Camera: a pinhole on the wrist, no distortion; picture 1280 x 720 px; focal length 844.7 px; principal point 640.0 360.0 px. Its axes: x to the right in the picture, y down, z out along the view. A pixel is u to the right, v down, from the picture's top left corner.
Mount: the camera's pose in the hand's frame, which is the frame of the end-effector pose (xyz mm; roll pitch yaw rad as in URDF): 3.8 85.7 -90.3 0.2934 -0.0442 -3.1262
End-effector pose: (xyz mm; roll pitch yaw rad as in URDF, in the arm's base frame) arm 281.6 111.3 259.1 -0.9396 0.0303 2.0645
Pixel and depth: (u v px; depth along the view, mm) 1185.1 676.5 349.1
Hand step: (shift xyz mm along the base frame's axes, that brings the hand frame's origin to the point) -142.3 -304.3 131.0
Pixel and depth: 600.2 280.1 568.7
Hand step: -491.9 -206.8 12.1
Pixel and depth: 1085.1 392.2 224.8
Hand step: -116.7 -184.1 -32.3
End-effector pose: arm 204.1 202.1 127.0 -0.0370 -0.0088 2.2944
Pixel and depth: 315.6 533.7 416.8
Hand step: -222.6 42.2 322.7
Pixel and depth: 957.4 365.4 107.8
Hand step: -65.4 -101.4 10.2
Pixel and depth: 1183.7 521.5 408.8
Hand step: 58.6 -274.2 327.9
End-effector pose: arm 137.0 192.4 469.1 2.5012 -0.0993 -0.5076
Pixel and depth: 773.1 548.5 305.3
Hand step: -124.0 -183.2 -117.0
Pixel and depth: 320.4 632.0 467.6
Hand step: 54.0 -371.7 -245.7
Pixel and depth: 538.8 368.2 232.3
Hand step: -60.6 -194.9 -10.8
